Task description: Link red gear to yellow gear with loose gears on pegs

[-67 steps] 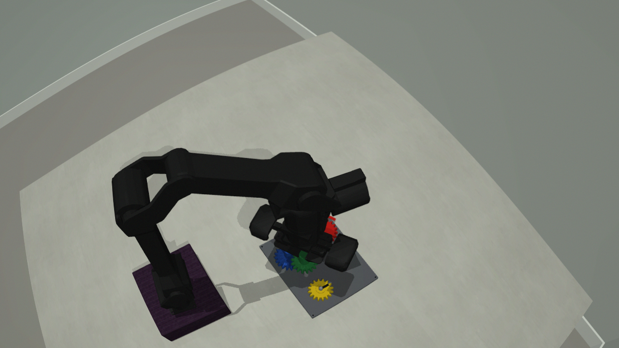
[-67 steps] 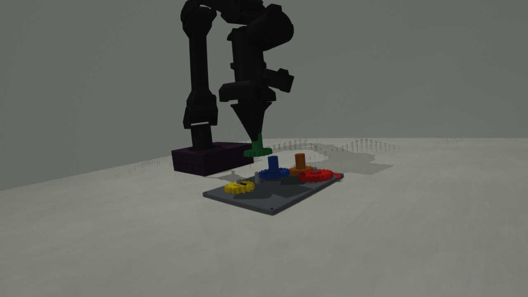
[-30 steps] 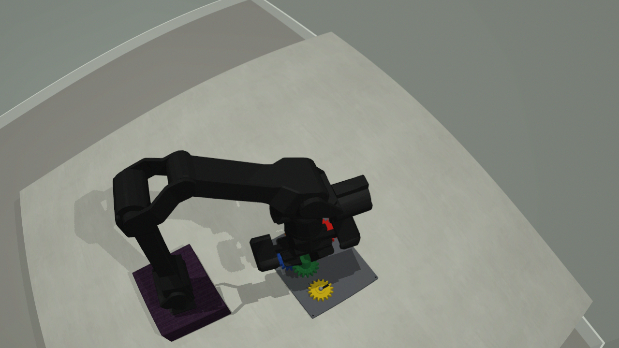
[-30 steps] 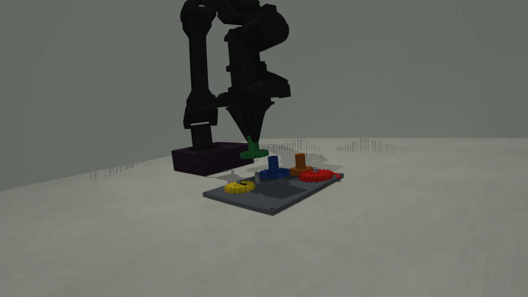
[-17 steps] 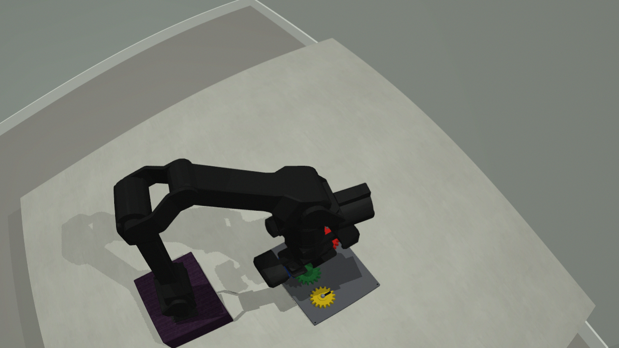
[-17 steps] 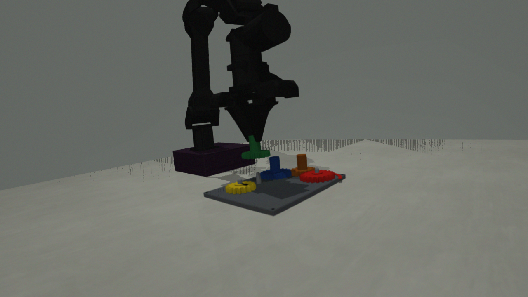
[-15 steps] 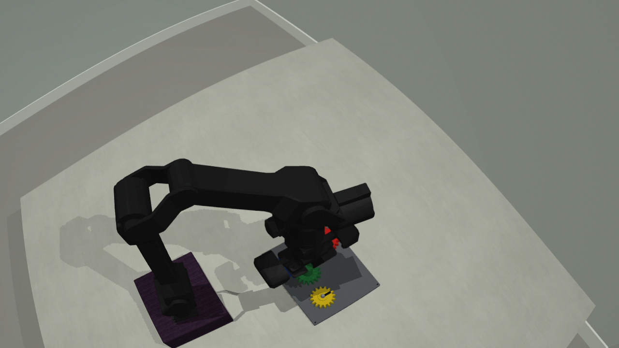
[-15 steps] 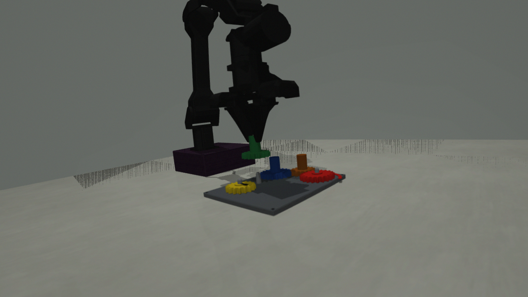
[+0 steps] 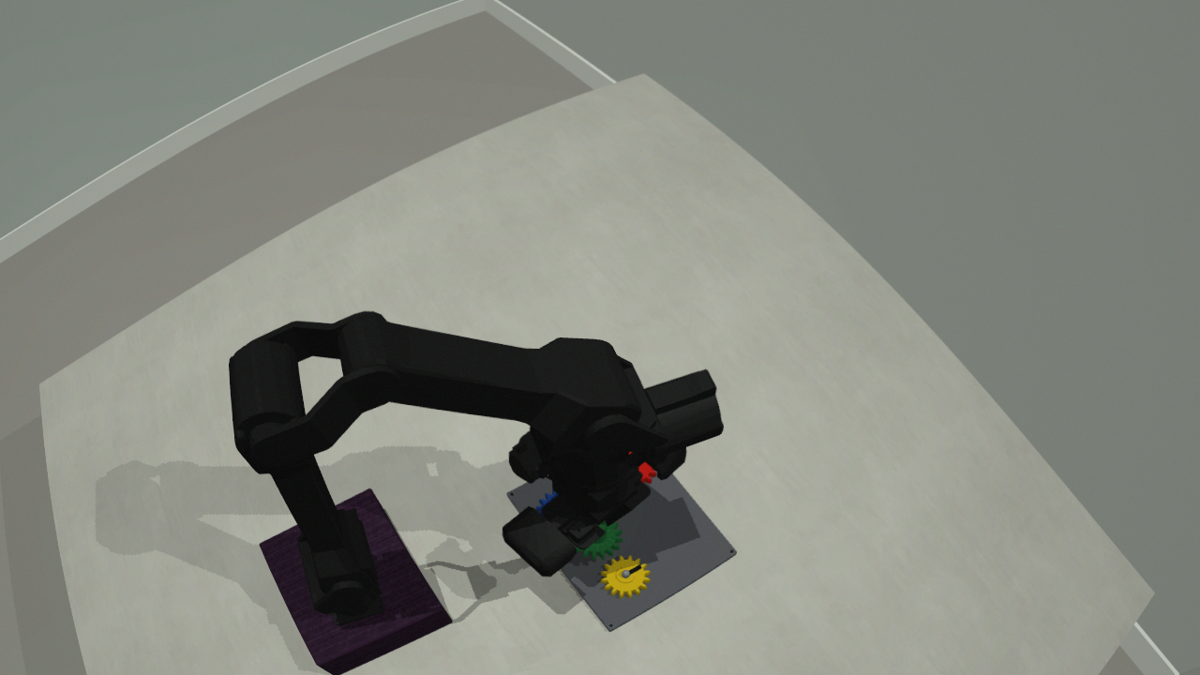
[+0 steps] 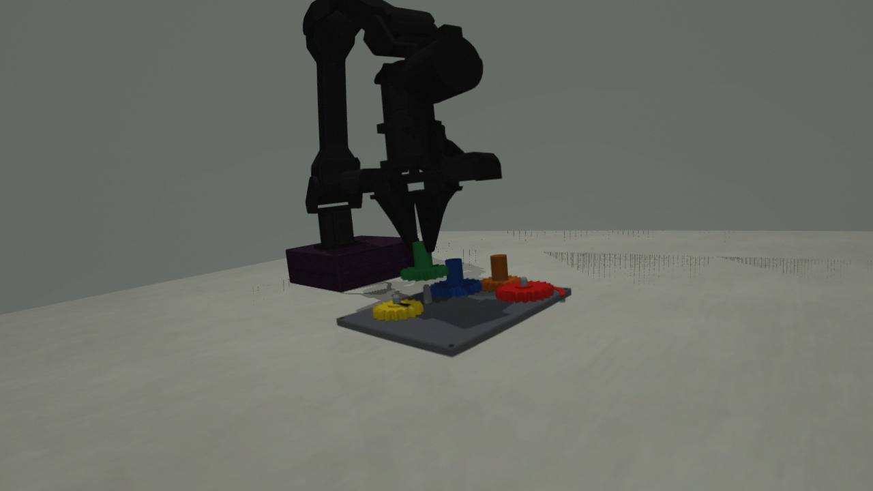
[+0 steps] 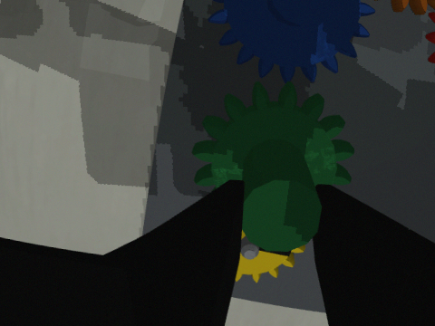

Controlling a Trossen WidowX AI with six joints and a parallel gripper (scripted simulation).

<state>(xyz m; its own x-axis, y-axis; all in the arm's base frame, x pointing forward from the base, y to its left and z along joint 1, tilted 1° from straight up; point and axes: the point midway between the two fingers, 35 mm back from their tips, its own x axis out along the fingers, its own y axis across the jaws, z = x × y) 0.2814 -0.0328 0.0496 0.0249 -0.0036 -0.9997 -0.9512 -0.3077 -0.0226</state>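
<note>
Now: gripper tip 1 cm short of the yellow gear, 5 cm to the left of it and 5 cm above it. From my gripper tip the other things lie so: orange gear: 3 cm ahead, 10 cm to the left, 4 cm below; then blue gear: 1 cm behind, 5 cm to the left, 4 cm below; then green gear: 1 cm below.
</note>
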